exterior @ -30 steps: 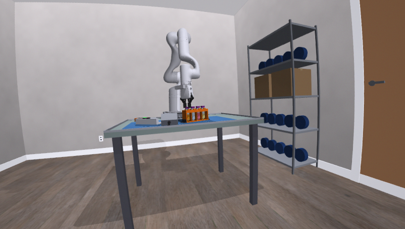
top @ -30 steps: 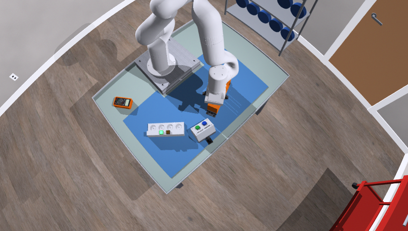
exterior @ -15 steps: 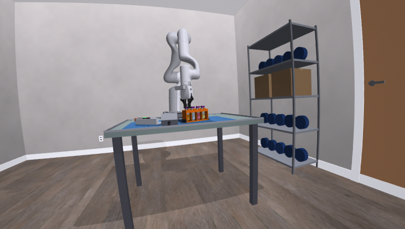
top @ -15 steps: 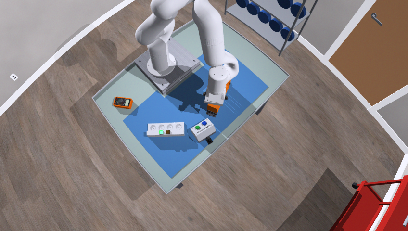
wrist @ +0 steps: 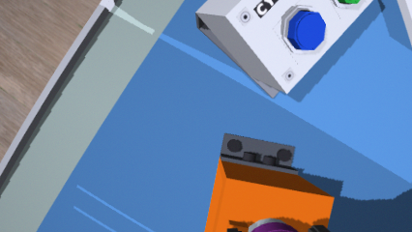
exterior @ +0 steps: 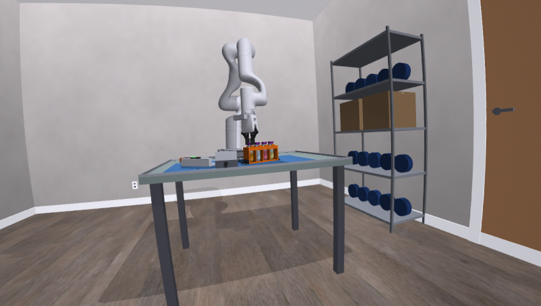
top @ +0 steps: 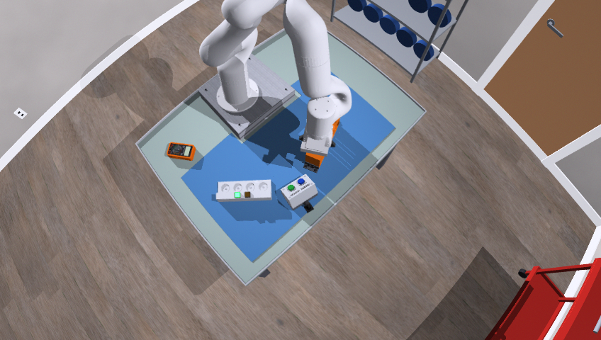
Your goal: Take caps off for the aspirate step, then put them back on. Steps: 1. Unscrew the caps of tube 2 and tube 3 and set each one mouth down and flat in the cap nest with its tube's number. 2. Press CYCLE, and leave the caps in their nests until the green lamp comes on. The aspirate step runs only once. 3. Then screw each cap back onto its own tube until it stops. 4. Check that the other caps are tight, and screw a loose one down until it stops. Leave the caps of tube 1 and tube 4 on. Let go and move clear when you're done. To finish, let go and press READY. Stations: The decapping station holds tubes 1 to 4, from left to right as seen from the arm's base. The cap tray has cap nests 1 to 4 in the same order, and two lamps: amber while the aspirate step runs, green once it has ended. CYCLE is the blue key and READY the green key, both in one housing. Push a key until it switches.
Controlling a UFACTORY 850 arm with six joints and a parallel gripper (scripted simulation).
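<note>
My hand is 170 mm to the left of the green ready key, 60 mm above it and 10 mm short of it. The rest, counted from my hand: blue cycle key (130 mm to the right, 60 mm below, 20 mm ahead); then grey key housing (150 mm to the right, 80 mm below, 30 mm ahead).
</note>
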